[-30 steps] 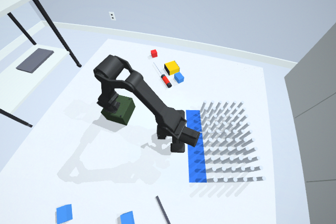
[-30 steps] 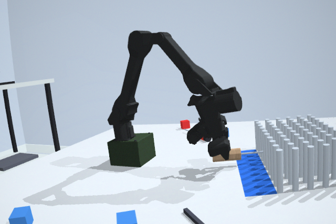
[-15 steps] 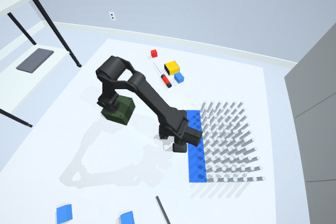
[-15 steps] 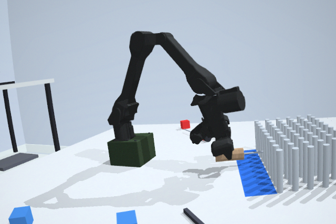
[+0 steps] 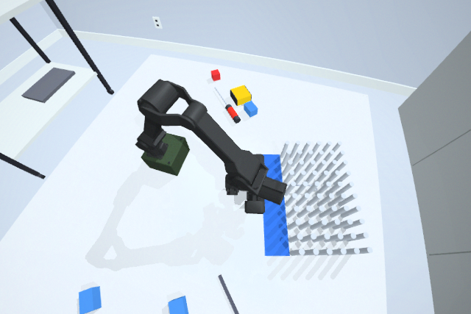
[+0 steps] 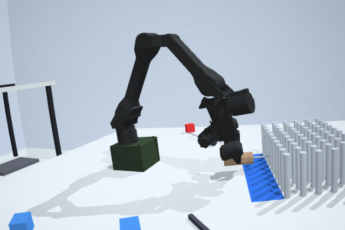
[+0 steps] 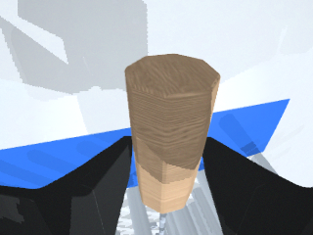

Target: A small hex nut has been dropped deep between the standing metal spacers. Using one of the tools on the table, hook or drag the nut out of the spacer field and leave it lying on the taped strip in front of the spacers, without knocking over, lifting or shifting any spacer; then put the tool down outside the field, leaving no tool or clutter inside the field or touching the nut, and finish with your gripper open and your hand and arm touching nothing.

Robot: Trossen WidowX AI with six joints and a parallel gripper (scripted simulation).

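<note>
Now: the blue taped strip 6 cm ahead of my gripper tip, 3 cm to the right of it and 3 cm below it. From my gripper tip the other things lie so: wooden-handled tool (10 cm ahead, 2 cm to the left); then hex nut (21 cm ahead, 4 cm to the left, 3 cm below); then yellow block (44 cm to the left, 16 cm behind, 1 cm below).
</note>
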